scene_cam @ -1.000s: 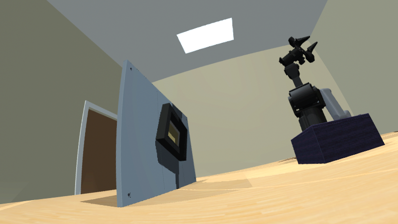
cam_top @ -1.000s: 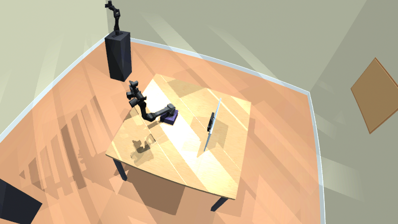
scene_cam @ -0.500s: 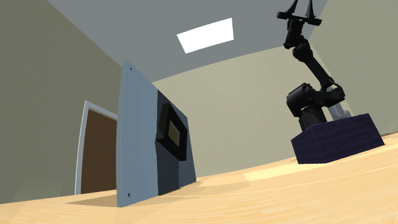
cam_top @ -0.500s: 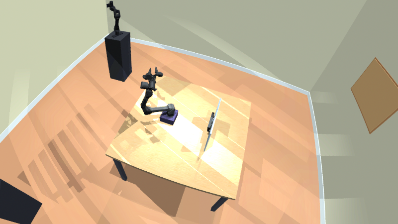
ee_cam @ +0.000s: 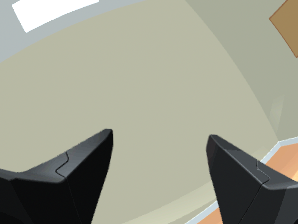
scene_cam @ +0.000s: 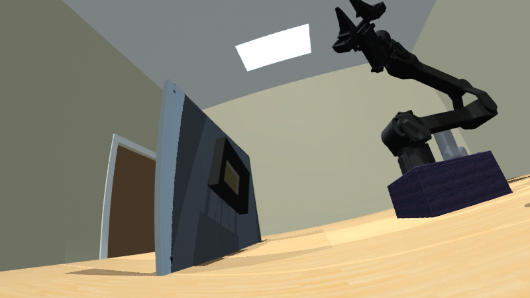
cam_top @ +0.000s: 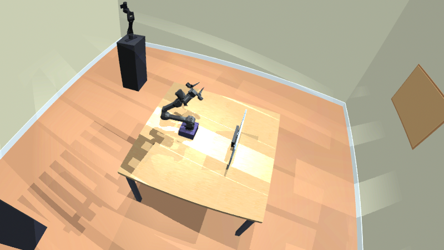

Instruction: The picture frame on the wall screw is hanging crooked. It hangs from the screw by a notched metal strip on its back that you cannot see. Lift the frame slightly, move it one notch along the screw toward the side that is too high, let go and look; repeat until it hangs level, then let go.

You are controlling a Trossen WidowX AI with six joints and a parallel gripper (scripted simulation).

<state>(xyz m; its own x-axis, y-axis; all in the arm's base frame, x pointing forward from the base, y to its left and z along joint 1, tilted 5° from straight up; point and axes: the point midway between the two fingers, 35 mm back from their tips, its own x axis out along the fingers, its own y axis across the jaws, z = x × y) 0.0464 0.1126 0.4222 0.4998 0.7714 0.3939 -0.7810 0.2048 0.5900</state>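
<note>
Right now the picture frame is 390 mm ahead of my gripper tip, 140 mm to the right of it and 350 mm below it. Round my gripper tip: wall panel 400 mm ahead, 150 mm to the right, 370 mm below.
</note>
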